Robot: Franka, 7 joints.
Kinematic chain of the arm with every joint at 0, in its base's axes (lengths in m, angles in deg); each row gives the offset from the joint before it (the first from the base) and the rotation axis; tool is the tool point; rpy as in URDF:
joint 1: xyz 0 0 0.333 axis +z
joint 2: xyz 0 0 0 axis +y
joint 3: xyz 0 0 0.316 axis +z
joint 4: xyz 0.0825 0 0 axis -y
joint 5: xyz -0.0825 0 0.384 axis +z
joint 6: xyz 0 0 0 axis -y
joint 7: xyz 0.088 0 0 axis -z
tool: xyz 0 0 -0.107 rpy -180 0 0
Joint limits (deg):
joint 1: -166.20..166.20
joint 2: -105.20..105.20
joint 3: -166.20..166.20
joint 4: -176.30..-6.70
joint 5: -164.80..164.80
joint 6: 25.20..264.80
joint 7: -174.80..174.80
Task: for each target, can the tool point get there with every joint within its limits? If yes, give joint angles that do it. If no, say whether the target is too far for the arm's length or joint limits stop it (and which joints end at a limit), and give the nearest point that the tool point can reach.
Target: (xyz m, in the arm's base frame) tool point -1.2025 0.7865 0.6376
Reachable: no: too far | nearest point -0.7024 0.4594 0.5109 | short by 0.611 m
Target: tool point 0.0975 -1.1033 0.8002
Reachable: no: too far | nearest point 0.0696 -0.7874 0.6664 | short by 0.344 m
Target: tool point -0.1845 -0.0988 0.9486
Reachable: yes | joints 18.33 -70.28 -18.84 -85.26 76.68 64.50 67.22
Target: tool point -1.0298 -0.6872 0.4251
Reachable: no: too far | nearest point -0.7116 -0.4749 0.3966 | short by 0.384 m
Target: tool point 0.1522 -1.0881 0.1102
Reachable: no: too far | nearest point 0.1165 -0.8327 0.1625 | short by 0.263 m
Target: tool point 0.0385 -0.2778 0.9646
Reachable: yes | joints -127.48 -26.04 17.73 -63.94 24.25 75.19 -7.07
